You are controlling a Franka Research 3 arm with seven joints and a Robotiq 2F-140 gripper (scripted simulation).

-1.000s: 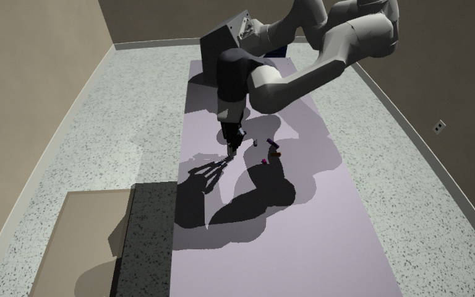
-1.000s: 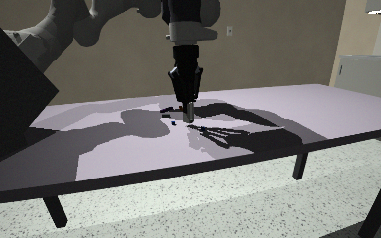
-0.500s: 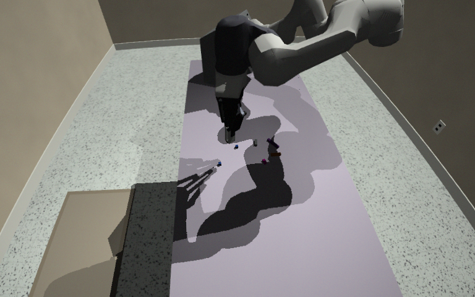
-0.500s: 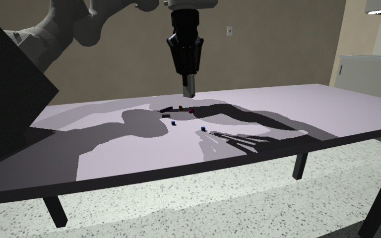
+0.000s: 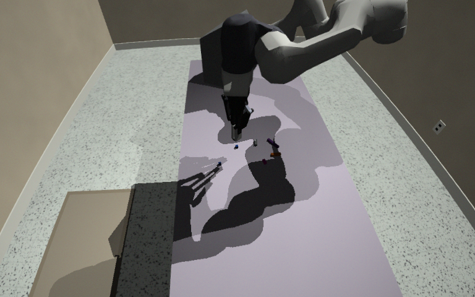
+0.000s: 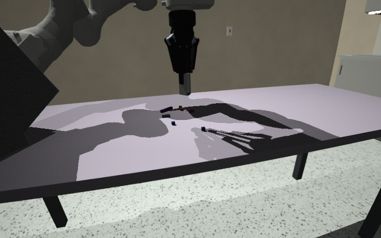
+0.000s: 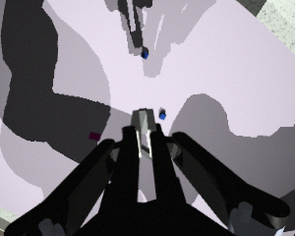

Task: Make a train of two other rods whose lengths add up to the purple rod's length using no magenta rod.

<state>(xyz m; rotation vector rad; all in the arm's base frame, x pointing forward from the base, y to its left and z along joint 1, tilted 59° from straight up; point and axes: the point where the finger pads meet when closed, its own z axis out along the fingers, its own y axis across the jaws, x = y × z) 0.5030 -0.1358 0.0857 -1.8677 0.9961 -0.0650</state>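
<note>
Right now my hand is 13 cm above the magenta rod, 11 cm to the right of it and 2 cm short of it. From my hand the other things lie so: purple rod 15 cm to the left, 13 cm below, 8 cm behind; then orange rod 16 cm to the left, 13 cm below, 2 cm behind.
</note>
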